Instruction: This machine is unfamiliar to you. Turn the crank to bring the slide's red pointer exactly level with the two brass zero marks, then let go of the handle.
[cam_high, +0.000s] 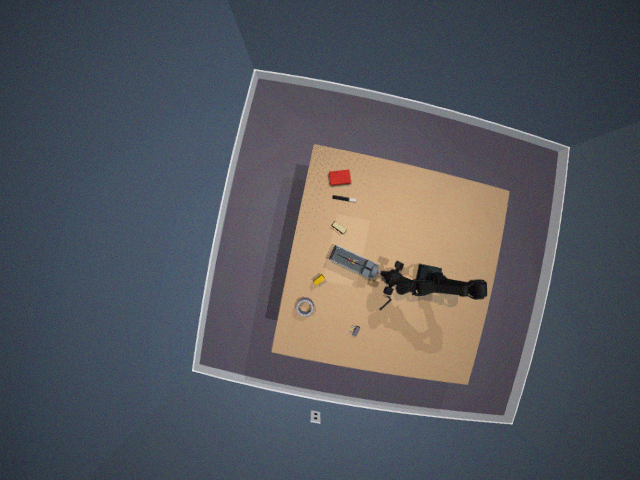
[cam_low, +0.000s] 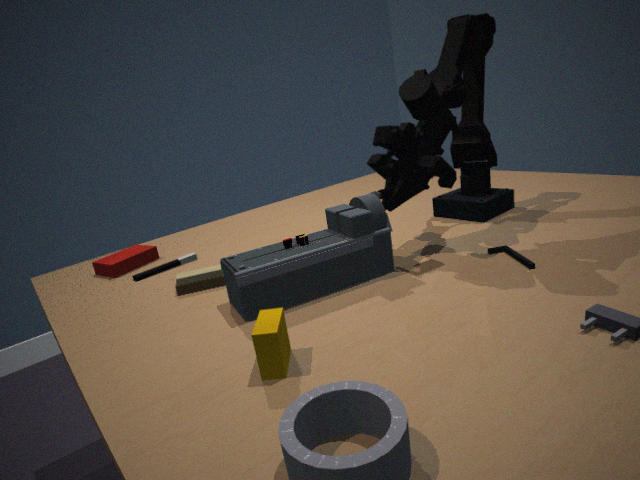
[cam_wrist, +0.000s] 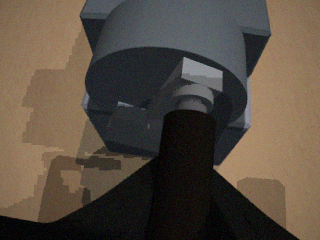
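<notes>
Right now my gripper tip is 19 cm short of the red pointer and 1 cm above it. From my gripper tip the other things lie so: black hex key 13 cm behind, 15 cm to the left, 9 cm below; black crank handle 2 cm behind, 3 cm above; tan block 30 cm ahead, 16 cm to the right, 7 cm below.
</notes>
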